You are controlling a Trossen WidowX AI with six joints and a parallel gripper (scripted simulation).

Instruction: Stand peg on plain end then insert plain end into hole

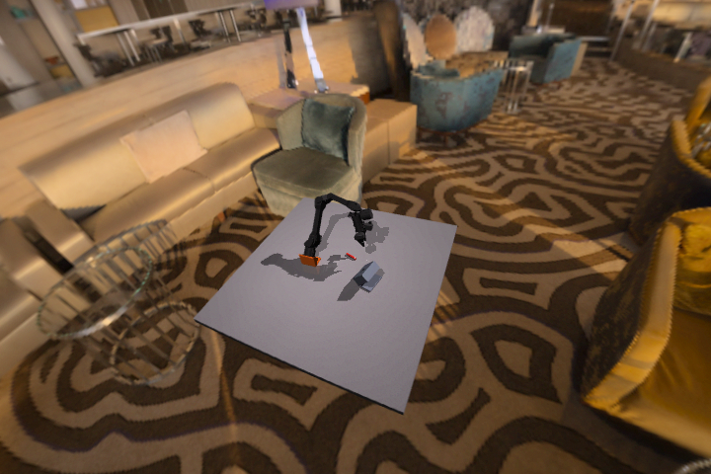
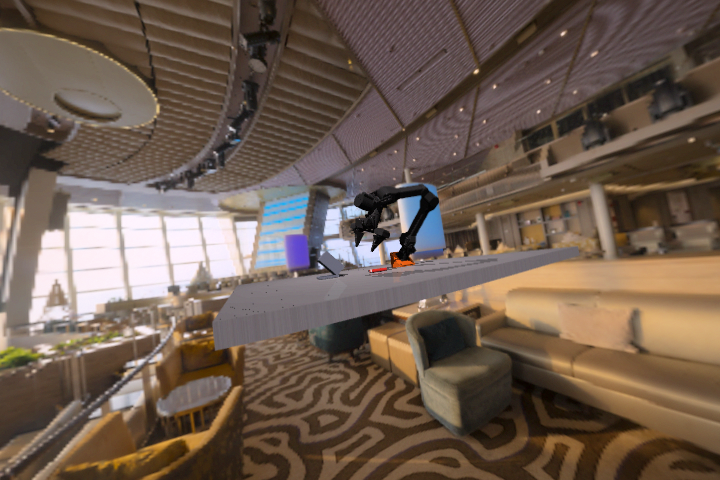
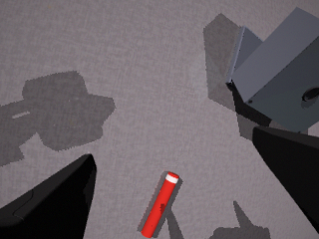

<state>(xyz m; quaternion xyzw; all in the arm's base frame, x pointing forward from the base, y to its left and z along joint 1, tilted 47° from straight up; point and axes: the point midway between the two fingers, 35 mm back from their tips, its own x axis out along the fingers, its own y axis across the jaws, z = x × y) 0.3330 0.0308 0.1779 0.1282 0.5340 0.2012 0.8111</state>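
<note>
My gripper tip is 7 cm past the red peg, 5 cm to the left of it and 10 cm above it. From my gripper tip the other things lie so: sloped panel (7 cm ahead, 20 cm to the right, 4 cm below).
</note>
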